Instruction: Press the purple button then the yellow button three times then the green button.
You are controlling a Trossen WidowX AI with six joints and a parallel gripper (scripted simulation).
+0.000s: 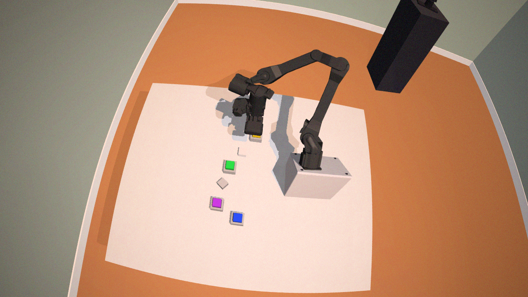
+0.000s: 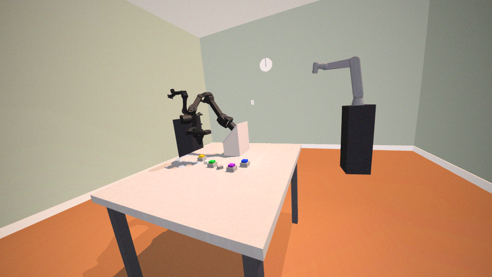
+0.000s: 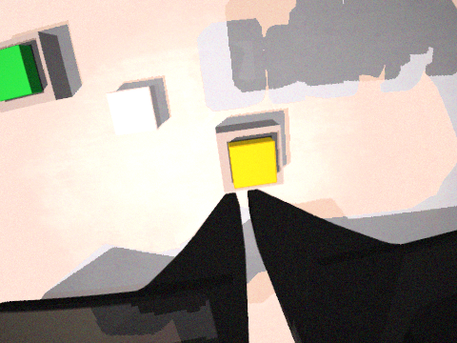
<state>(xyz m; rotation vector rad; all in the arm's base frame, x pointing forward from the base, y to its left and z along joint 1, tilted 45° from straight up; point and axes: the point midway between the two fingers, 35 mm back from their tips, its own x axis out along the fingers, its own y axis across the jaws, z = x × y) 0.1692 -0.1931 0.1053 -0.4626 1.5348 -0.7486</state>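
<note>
Now: the green button 90 mm ahead of my gripper tip, 130 mm to the left of it and 90 mm below it. The rest, counted from my gripper tip: purple button 140 mm ahead, 280 mm to the left, 90 mm below; then white block 40 mm ahead, 60 mm to the left, 120 mm below; then yellow button 20 mm behind, 10 mm to the right, 90 mm below.
</note>
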